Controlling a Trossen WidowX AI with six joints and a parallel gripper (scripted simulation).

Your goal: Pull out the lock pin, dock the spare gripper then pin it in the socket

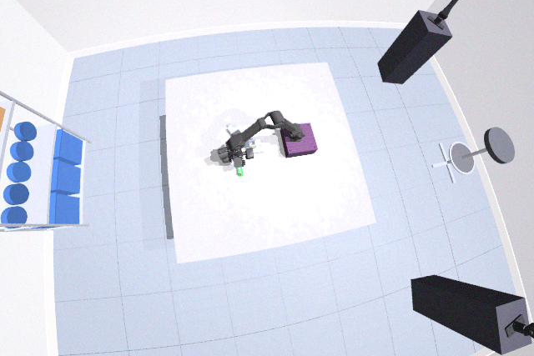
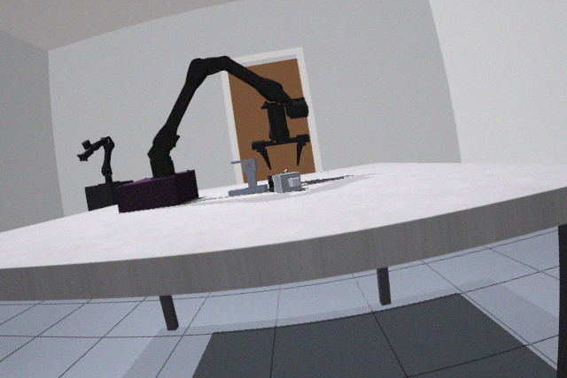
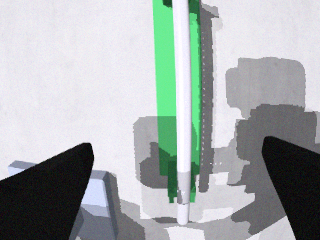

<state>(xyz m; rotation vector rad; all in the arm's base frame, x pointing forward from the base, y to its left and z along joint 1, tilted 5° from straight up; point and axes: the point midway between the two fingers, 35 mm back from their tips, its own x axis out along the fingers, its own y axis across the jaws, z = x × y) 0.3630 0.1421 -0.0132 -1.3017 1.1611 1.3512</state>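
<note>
Right now my gripper tip is 220 mm to the left of the spare gripper, 40 mm short of it and 30 mm above it. The rest, counted from my gripper tip: grey mount (100 mm to the right, 100 mm behind).
</note>
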